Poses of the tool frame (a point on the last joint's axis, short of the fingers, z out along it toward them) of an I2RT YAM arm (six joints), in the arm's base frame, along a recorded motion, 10 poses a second.
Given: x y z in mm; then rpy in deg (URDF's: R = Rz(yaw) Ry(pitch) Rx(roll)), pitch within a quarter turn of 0, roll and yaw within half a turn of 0.
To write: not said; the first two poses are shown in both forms.
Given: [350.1 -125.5 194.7 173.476 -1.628 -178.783]
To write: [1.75 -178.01 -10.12 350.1 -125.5 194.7]
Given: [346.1 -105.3 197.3 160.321 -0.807 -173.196]
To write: [10.20 -175.15 -30.30 346.1 -105.3 197.3]
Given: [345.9 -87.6 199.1 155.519 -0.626 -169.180]
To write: [16.12 -172.37 -37.30 345.9 -87.6 199.1]
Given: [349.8 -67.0 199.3 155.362 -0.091 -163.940]
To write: [24.07 -170.83 -37.29 349.8 -67.0 199.3]
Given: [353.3 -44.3 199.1 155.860 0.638 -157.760]
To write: [33.41 -168.93 -36.32 353.3 -44.3 199.1]
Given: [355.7 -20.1 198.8 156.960 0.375 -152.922]
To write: [40.29 -166.84 -34.14 355.7 -20.1 198.8]
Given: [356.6 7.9 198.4 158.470 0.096 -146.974]
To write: [48.68 -164.11 -31.24 356.6 7.9 198.4]
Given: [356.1 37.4 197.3 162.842 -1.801 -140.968]
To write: [56.75 -161.32 -23.42 356.1 37.4 197.3]
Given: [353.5 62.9 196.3 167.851 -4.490 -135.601]
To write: [63.83 -158.30 -14.29 353.5 62.9 196.3]
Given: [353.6 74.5 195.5 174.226 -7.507 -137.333]
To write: [61.64 -159.37 -3.95 353.6 74.5 195.5]
